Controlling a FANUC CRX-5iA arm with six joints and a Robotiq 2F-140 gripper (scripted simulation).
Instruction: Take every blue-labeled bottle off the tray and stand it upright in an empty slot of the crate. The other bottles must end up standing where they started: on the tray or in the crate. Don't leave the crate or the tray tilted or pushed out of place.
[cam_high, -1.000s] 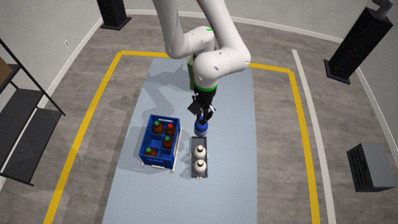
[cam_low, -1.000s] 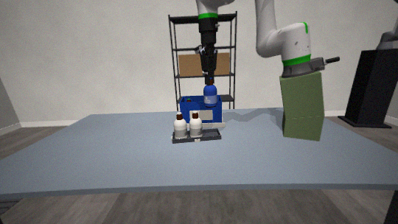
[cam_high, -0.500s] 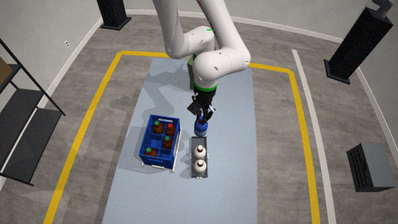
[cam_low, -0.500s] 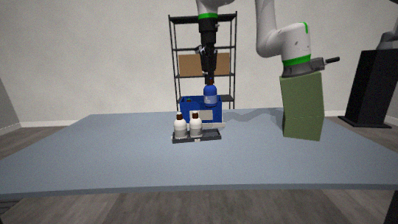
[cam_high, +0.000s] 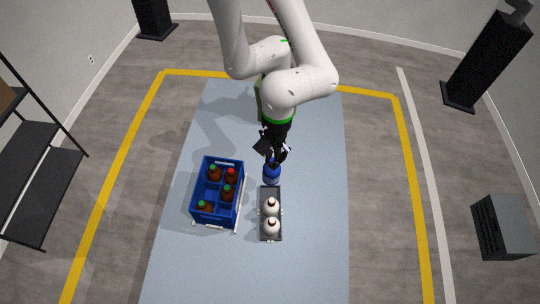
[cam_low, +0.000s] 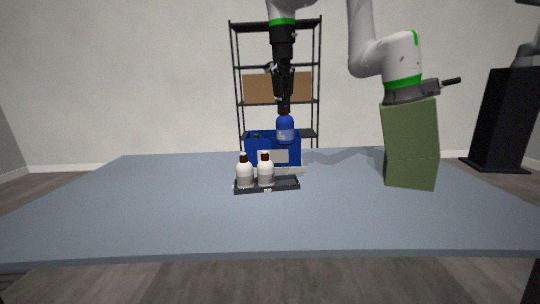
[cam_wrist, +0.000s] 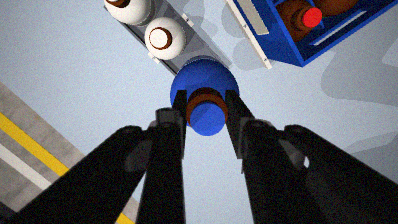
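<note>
Right now my hand is 80 mm above the blue-labeled bottle. The rest, counted from my hand: blue crate 90 mm ahead, 210 mm to the right, 260 mm below.
</note>
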